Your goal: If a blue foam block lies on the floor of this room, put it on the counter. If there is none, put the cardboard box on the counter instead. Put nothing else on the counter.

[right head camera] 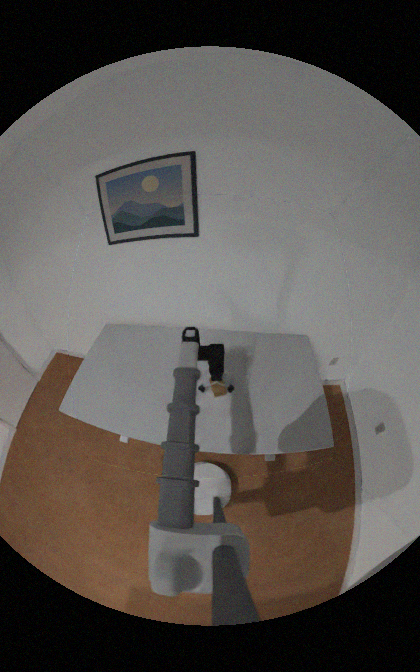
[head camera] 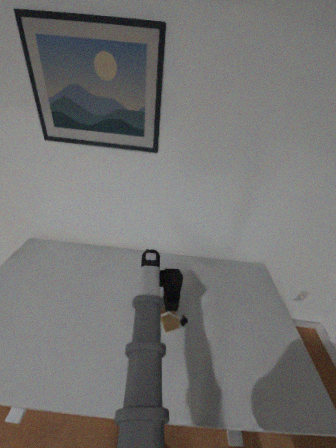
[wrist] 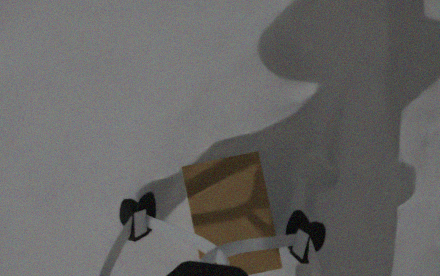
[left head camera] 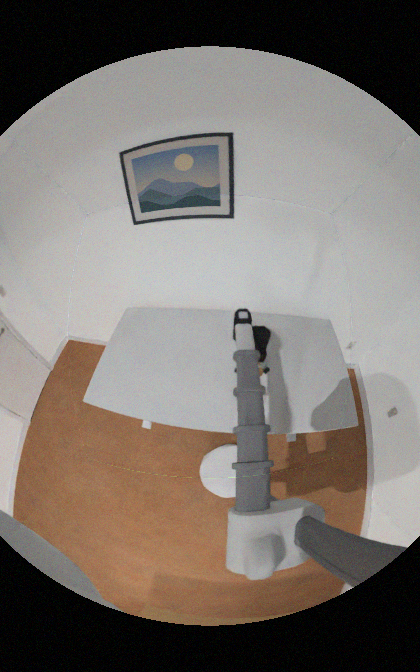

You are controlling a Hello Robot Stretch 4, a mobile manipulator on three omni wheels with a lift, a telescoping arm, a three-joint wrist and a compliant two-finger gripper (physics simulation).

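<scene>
The brown cardboard box (head camera: 171, 325) (left head camera: 260, 371) (right head camera: 218, 389) (wrist: 230, 200) is on the grey-white counter (head camera: 75, 325) (left head camera: 165, 360) (right head camera: 125, 380) (wrist: 75, 100). My gripper (right head camera: 216, 388) (wrist: 223, 217) is open above the counter. In the wrist view its fingertips stand wide on the left and right of the box, with a gap on each side. The near end of the box is partly hidden by the fingers and the gripper body. In the left head view the arm hides part of the gripper and the box. No blue foam block shows in these views.
My extended arm (head camera: 145, 350) (left head camera: 249, 415) (right head camera: 182, 430) reaches over the counter. A round white object (left head camera: 216, 470) (right head camera: 214, 487) is at floor level before the counter, partly behind the arm. A wall with a framed picture (head camera: 95, 82) (left head camera: 177, 177) (right head camera: 147, 197) rises behind the counter.
</scene>
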